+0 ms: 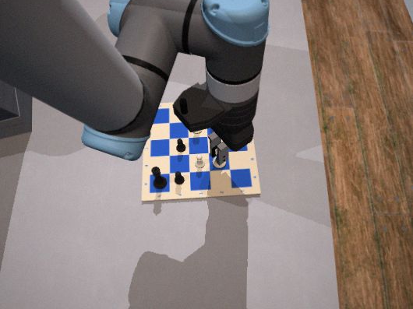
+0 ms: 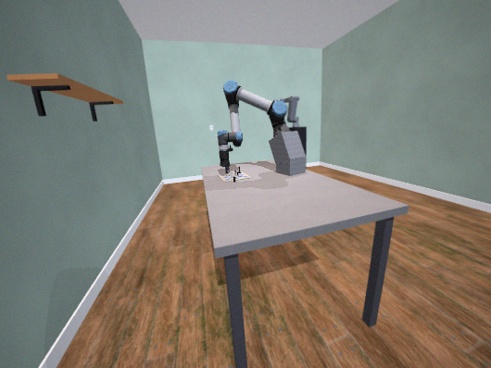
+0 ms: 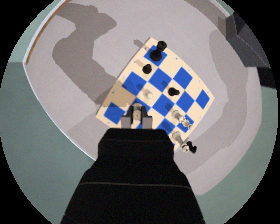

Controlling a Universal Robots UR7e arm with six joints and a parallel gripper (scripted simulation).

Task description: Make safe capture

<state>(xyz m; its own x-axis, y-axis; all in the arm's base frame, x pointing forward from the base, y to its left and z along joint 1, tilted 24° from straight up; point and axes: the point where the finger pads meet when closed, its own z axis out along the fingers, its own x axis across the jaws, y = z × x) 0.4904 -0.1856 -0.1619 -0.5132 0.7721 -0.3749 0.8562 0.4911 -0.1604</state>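
My gripper is now 40 mm past the chessboard, 40 mm to the right of it and 40 mm above it. From my hand the other things lie so: rook (10 mm below); black queen (120 mm behind, 30 mm to the right, 10 mm below); white king (10 mm ahead, 120 mm to the left, 10 mm below).
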